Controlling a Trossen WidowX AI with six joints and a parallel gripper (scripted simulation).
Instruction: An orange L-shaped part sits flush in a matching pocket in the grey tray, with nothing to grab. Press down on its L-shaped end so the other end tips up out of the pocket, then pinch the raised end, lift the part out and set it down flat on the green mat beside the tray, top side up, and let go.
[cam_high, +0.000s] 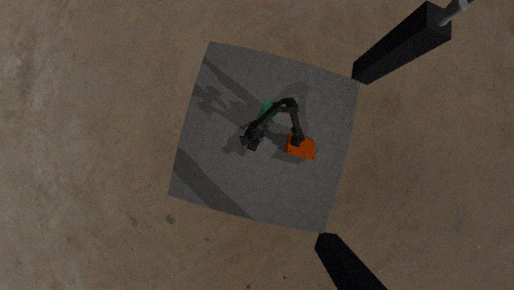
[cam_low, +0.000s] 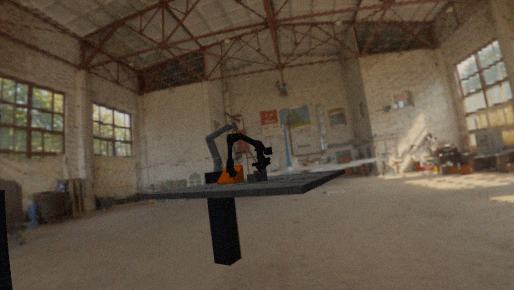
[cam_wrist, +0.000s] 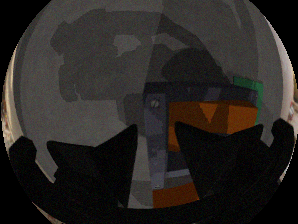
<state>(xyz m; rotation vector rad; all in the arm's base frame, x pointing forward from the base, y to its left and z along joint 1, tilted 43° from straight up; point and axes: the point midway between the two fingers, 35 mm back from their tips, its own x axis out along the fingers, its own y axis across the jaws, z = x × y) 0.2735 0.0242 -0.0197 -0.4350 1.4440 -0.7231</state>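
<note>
Now: the orange L-shaped part 1 cm behind my gripper tip, 4 cm to the right of it and 1 cm below it. The rest, counted from my gripper tip: green mat (4 cm behind, 22 cm to the right, 7 cm below).
</note>
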